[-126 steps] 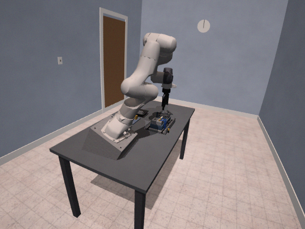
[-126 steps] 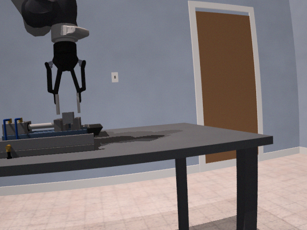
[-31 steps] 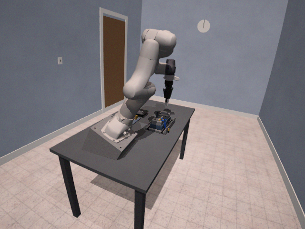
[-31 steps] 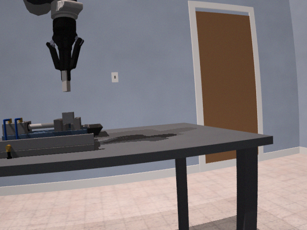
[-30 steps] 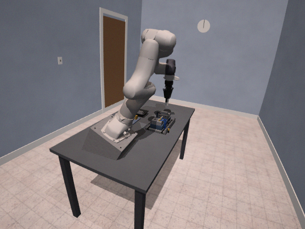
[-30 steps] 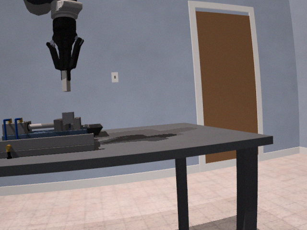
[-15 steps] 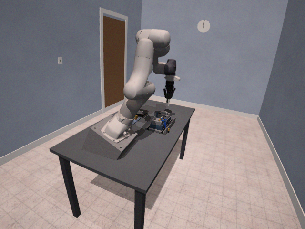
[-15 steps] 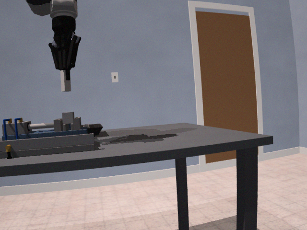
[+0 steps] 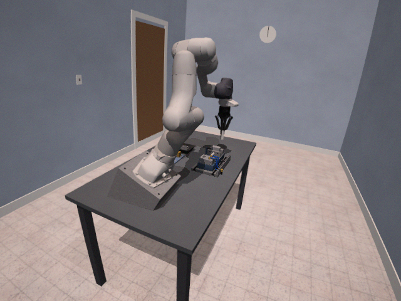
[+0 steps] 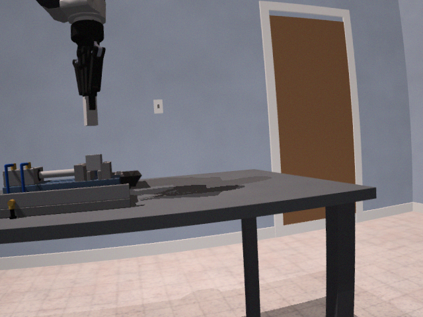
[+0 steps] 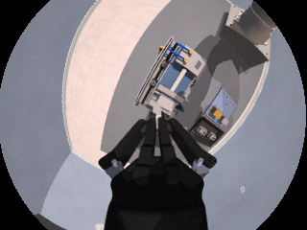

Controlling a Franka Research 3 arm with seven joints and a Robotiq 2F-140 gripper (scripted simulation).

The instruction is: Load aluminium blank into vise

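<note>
Right now the work stop is 130 mm below my hand and 80 mm to the left of it. The rest, counted from my hand: vise guard rail 180 mm below, 80 mm behind, 50 mm to the right; vise 180 mm below, 70 mm behind, 40 mm to the left; brass blank 320 mm to the left, 190 mm below, 60 mm behind.
</note>
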